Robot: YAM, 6 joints.
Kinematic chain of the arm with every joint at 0, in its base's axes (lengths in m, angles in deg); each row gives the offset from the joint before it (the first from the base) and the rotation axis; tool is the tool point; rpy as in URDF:
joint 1: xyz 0 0 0.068 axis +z
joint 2: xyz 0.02 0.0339 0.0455 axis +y
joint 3: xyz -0.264 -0.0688 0 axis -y
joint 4: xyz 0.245 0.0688 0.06 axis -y
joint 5: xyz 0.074 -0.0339 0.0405 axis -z
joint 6: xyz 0.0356 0 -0.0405 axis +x
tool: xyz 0 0 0 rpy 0 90 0
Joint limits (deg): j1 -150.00..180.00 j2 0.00..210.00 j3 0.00..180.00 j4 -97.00..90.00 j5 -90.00..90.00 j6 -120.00..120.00
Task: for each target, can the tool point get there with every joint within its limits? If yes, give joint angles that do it. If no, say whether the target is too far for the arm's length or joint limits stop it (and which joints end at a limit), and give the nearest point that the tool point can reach.
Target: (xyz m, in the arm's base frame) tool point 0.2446 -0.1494 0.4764
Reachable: yes | joints -32.33 78.17 95.97 -32.39 -7.31 -50.14
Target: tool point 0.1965 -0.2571 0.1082
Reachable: yes | joints -47.41 107.57 38.00 38.67 55.42 -88.16
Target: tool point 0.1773 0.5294 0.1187
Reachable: yes | joints 73.39 158.97 146.82 -55.63 31.50 39.69
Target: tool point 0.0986 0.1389 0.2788
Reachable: yes | joints 46.80 62.19 55.37 -70.89 -40.69 -46.70
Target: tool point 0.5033 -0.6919 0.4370
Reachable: no: too far | nearest point 0.3551 -0.4881 0.3395 | short by 0.270 m
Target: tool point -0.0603 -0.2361 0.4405
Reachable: yes | joints -100.65 62.31 63.71 13.49 26.12 -99.59
